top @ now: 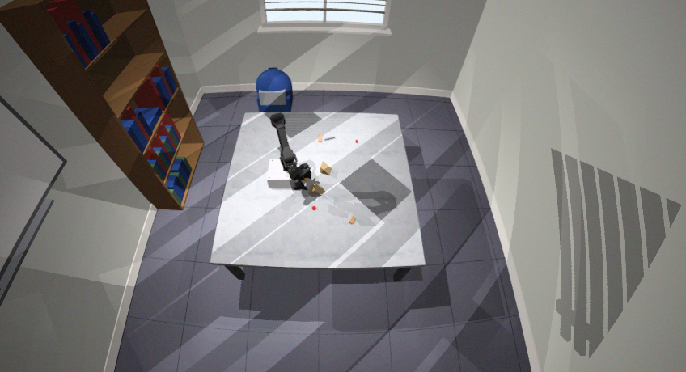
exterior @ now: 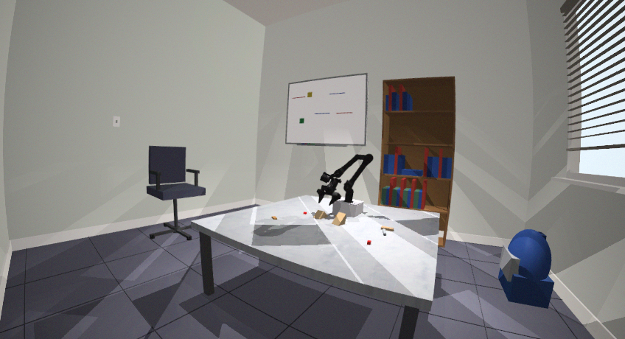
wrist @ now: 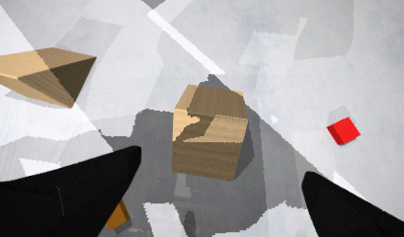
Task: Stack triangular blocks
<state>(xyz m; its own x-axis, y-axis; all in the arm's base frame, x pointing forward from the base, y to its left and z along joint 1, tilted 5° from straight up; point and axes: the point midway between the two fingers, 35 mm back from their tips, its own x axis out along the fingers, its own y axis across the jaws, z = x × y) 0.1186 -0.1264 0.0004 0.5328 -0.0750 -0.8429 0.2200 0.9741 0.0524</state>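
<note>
The wooden triangular block lies 60 mm below my gripper tip and 40 mm ahead of it. From my gripper tip the other things lie so: red cube: 130 mm to the right, 80 mm below, 30 mm ahead; grey bar: 460 mm to the left, 150 mm ahead, 80 mm below; orange block: 90 mm to the left, 80 mm below, 30 mm behind.
</note>
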